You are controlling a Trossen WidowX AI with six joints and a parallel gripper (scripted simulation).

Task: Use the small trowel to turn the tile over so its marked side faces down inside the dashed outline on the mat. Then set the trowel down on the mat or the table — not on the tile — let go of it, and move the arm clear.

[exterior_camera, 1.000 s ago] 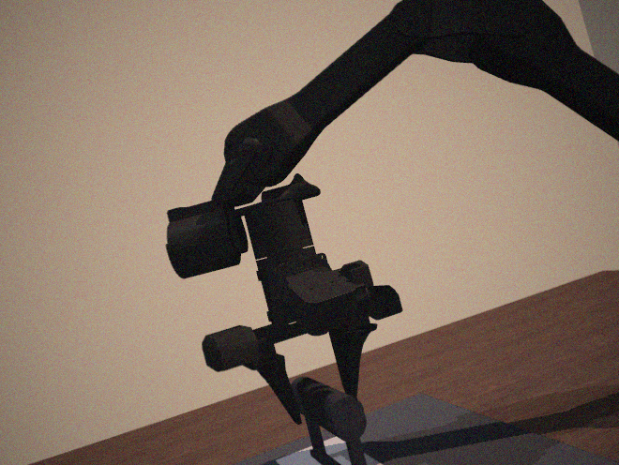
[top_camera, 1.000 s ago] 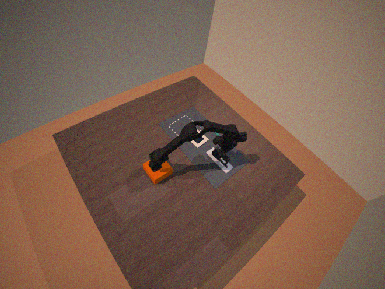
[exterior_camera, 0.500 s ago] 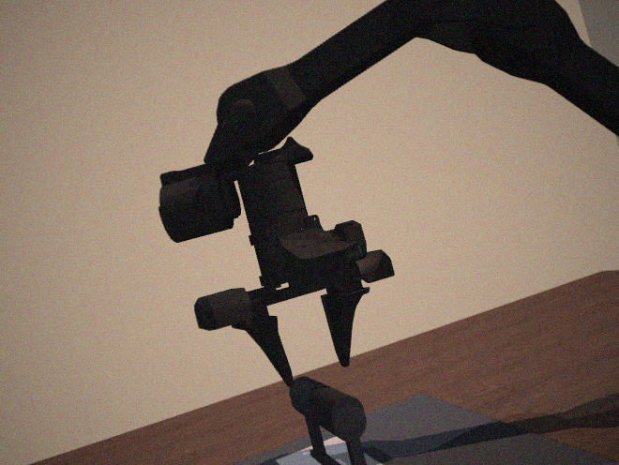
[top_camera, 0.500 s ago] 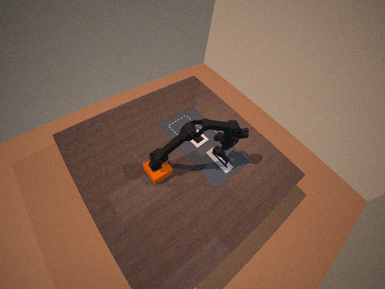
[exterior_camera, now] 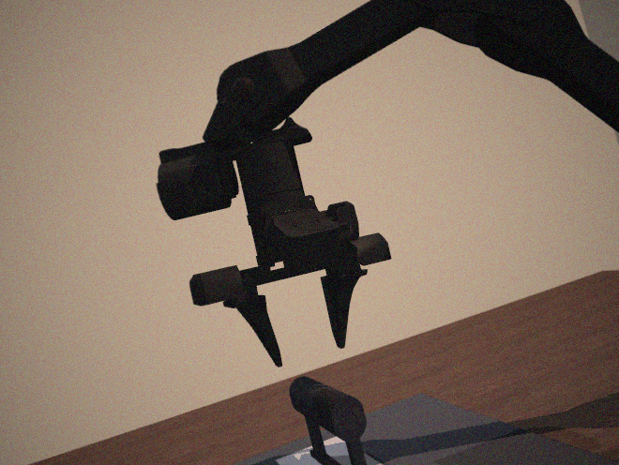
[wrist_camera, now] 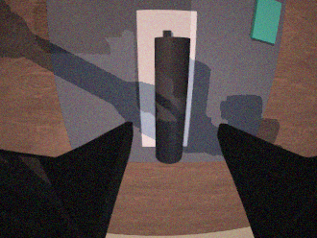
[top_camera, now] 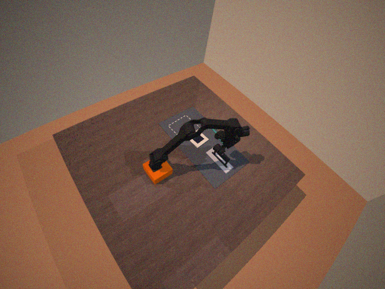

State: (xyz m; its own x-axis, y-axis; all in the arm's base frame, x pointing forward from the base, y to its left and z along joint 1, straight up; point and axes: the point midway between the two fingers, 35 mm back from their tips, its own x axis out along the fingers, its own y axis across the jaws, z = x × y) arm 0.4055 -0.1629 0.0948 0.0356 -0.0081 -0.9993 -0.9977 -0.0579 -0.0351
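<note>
My gripper tip is now 20 mm to the right of the trowel and 80 mm above it. Also, from my gripper tip: slim teal tool (130 mm ahead, 170 mm to the left, 110 mm below); grey mat (10 mm behind, 180 mm to the left, 140 mm below); cream tile (20 mm behind, 220 mm to the left, 110 mm below).
</note>
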